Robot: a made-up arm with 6 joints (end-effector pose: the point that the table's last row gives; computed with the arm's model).
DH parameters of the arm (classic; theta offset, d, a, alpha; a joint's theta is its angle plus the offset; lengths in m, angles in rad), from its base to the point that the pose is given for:
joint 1: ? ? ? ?
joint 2: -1.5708 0 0.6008 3.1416
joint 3: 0 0 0 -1.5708
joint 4: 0 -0.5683 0 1.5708
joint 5: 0 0.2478 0 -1.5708
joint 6: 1.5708 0 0 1.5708
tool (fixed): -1.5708 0 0 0
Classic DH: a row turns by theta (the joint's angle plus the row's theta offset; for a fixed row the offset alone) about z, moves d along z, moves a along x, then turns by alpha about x.
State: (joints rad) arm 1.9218 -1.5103 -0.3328 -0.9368 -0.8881 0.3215
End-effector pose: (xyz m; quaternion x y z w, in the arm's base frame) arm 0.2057 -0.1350 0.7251 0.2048 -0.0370 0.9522 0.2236
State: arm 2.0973 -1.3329 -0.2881 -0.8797 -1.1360 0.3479
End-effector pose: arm 0.2036 -0.0360 0.7776 0.0401 0.0200 0.9902 0.1324
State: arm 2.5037 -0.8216 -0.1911 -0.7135 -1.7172 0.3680
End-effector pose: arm 0.0194 0.2188 0.8536 0.4007 -0.1175 -0.8993 0.1298
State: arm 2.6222 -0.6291 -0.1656 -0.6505 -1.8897 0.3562
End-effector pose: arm -0.0948 0.2813 0.8460 0.5407 -0.1373 -0.8055 0.2001
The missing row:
joint 1: 0 0.2404 0 -1.5708
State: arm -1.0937 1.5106 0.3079 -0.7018 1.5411 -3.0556
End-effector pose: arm 0.1326 -0.6687 -0.3113 0.6138 -0.7758 0.1372 0.0506
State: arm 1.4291 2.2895 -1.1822 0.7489 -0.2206 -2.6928
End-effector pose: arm 0.1599 -0.1643 -0.1306 -0.5469 0.2608 -0.6479 0.4617
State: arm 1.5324 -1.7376 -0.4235 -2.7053 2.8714 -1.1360
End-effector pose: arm -0.2377 -0.3380 0.6637 -0.7457 0.0137 0.6661 0.0041
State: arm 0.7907 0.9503 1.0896 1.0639 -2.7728 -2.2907
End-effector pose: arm 0.8040 0.6415 0.8832 0.2041 -0.0391 -0.8383 0.5040
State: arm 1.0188 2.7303 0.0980 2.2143 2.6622 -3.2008
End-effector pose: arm -0.2101 -0.0577 -0.7605 -0.1629 -0.5771 0.3954 0.6958
